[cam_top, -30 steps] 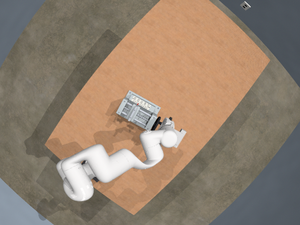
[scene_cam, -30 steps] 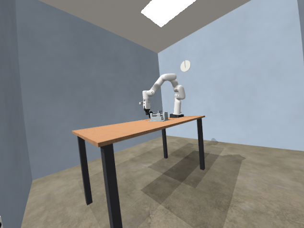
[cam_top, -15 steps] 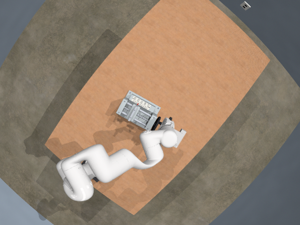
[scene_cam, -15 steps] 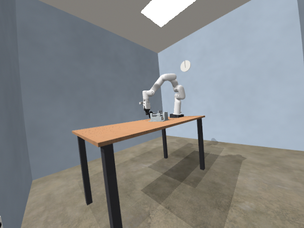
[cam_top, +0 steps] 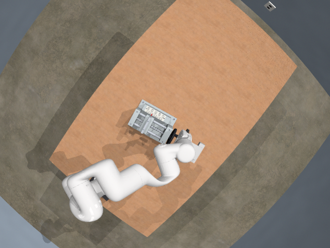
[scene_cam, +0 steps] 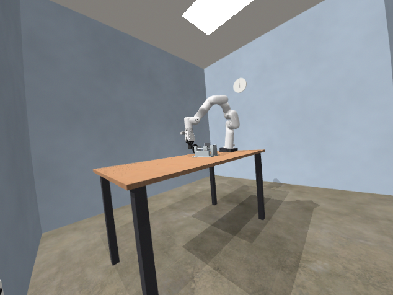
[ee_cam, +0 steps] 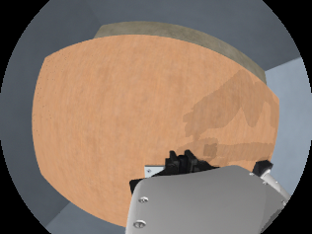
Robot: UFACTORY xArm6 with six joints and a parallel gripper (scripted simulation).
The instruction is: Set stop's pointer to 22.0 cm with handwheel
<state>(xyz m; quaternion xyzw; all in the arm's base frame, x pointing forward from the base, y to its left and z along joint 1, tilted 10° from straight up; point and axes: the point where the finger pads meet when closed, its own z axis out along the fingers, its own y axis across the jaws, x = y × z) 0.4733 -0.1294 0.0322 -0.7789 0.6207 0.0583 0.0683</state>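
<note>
Now: hand 10 mm past the handwheel, 20 mm to the right of it and 10 mm above it.
</note>
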